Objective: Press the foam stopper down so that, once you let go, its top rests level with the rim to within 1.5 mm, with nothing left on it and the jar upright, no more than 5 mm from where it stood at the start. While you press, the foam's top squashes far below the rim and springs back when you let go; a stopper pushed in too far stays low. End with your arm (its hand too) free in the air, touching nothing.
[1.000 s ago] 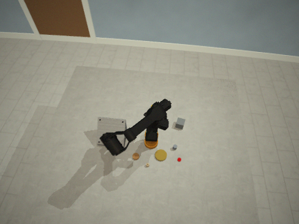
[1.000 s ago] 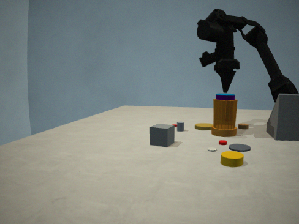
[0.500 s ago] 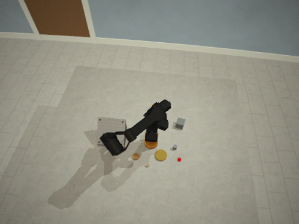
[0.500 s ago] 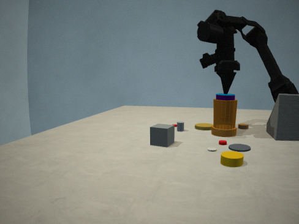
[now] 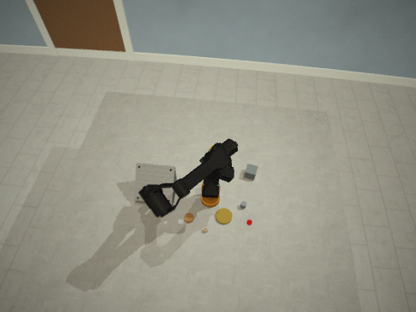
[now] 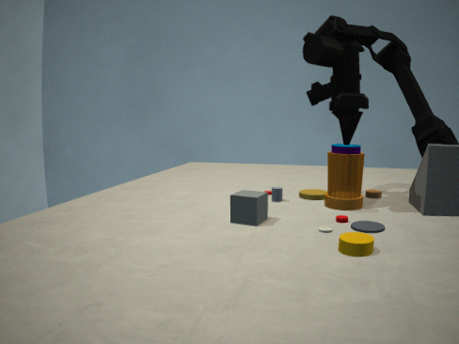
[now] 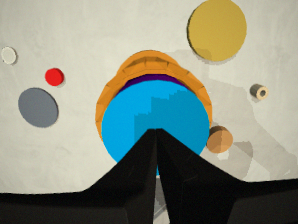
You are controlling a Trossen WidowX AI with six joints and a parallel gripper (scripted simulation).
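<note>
Now: hand 50 mm above the blue foam stopper. Round my hand: red disc (160 mm below, 120 mm to the left, 20 mm ahead); brown disc (160 mm below, 100 mm to the right, 90 mm behind); mustard disc (160 mm below, 80 mm to the right, 60 mm ahead).
</note>
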